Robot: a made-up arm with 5 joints.
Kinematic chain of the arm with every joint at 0, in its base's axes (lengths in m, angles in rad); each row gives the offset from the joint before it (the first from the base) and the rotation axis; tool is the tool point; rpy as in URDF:
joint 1: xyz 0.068 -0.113 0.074 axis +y
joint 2: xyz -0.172 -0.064 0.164 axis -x
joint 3: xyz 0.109 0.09 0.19 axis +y
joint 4: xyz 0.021 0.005 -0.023 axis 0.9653 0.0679 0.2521
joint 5: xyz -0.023 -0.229 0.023 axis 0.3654 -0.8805 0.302
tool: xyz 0.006 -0.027 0.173 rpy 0 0 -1.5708
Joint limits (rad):
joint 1: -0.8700..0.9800
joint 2: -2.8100..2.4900
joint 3: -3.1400..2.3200
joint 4: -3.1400..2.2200
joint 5: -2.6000..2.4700
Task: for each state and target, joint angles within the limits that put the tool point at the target. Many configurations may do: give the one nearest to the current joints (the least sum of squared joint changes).
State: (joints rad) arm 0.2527 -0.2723 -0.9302 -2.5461 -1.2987
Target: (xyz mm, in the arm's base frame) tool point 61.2 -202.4 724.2
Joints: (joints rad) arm 0.1745 -0.7034 -0.8553 -2.3294 -1.5038
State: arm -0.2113 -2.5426 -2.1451 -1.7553 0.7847
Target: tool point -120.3 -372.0 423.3
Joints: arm -0.1268 -2.6465 -2.2749 -1.6135 0.8314
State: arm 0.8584 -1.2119 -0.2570 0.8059 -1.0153
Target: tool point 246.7 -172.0 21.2
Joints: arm 0.9800 -1.7462 -0.0135 1.3755 -0.9441
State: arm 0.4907 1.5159 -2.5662 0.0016 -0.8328
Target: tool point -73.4 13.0 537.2
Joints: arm 0.1089 1.0233 -2.4393 0.4213 -1.1319
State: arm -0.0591 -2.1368 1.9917 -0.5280 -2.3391
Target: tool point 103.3 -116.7 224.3
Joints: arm -0.0631 -2.4479 2.2849 -1.1150 -1.9942
